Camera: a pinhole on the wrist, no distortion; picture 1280 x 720 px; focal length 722.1 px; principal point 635.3 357.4 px. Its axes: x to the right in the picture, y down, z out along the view. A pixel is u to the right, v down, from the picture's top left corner.
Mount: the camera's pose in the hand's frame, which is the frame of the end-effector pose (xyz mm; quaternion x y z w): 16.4 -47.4 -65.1 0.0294 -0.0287 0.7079 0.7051
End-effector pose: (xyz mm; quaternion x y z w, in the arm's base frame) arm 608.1 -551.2 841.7 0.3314 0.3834 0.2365 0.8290
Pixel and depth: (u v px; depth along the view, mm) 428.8 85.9 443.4
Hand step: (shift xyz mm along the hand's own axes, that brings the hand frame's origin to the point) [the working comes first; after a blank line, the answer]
In the camera's frame: -126.8 -166.7 443.4

184.1 -209.5 366.3
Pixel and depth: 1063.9 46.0 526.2
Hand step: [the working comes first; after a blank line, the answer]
In the camera's frame: 312.3 -226.9 526.2

242.7 221.6 484.8
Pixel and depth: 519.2 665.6 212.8
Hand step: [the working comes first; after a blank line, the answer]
In the camera's frame: -34.2 90.8 212.8

-74.0 -99.3 144.2
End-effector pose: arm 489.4 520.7 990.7 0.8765 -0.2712 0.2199 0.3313
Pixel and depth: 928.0 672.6 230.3
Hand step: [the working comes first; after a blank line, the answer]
In the camera's frame: 93.4 100.5 230.3

-84.2 26.3 172.2
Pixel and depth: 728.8 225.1 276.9
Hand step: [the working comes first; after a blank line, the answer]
In the camera's frame: 35.9 -50.7 276.9

67.3 -34.2 213.8
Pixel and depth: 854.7 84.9 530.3
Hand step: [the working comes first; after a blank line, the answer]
In the camera's frame: 161.1 -200.1 530.3

216.5 70.4 476.5
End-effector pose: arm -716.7 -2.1 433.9 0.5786 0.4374 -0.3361 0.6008
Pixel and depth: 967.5 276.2 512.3
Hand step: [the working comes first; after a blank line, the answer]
In the camera's frame: 235.7 -57.6 512.3

73.7 145.7 464.8
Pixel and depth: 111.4 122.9 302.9
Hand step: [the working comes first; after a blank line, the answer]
In the camera's frame: -219.8 -98.4 302.9

116.0 -290.9 218.7
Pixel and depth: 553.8 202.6 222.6
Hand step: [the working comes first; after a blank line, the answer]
In the camera's frame: -25.1 -47.7 222.6

64.5 -90.5 154.6
